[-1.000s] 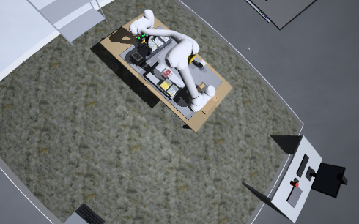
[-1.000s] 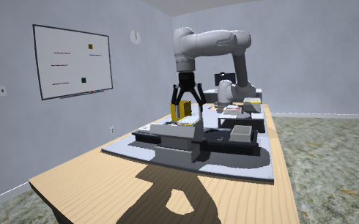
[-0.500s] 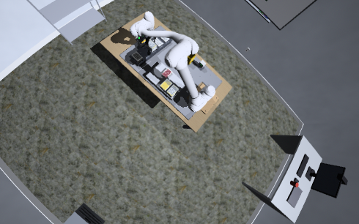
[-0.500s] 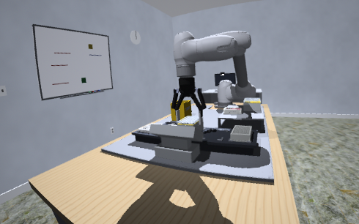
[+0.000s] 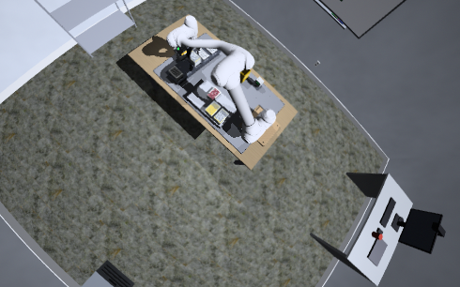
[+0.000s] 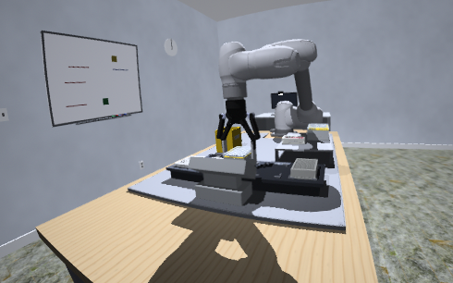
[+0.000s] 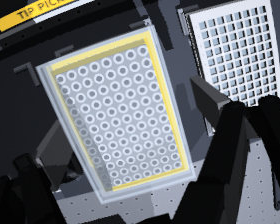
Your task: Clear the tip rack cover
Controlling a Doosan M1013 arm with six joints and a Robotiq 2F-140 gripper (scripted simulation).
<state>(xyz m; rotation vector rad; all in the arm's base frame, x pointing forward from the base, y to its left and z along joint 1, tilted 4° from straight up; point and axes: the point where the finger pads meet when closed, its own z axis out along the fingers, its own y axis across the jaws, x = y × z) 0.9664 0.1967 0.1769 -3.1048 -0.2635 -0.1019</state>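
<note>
The yellow-framed tip rack lies 2 cm below my hand and 1 cm behind it. Round my hand: yellow waste bin (39 cm behind, 34 cm to the right, 7 cm below); then raised shelf (52 cm behind, 12 cm to the left, 6 cm below); then red-topped labware item (46 cm behind, 6 cm to the left, 5 cm below).
</note>
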